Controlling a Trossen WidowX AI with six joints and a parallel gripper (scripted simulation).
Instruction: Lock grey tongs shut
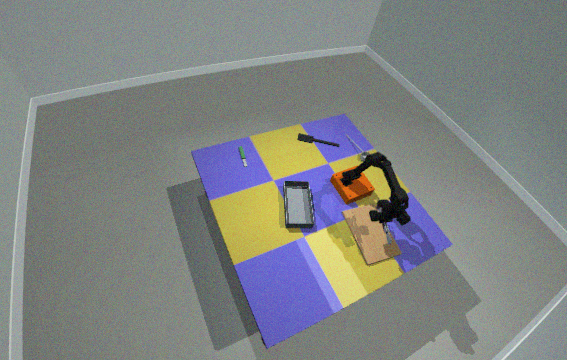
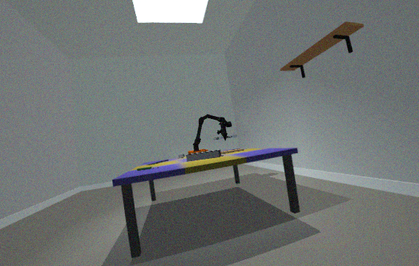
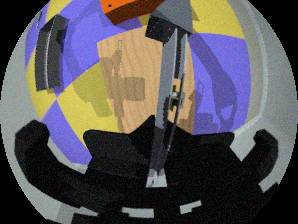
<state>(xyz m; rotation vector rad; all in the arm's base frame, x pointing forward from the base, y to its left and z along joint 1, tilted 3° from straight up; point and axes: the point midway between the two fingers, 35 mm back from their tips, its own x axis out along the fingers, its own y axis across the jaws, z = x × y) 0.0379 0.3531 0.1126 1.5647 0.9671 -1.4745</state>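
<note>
Now: gripper tip 130 mm above the wooden board. The rest, counted from my gripper tip: black spatula 800 mm to the right, 140 mm below, 100 mm behind; dark roasting tin 360 mm to the right, 320 mm ahead, 110 mm below.
</note>
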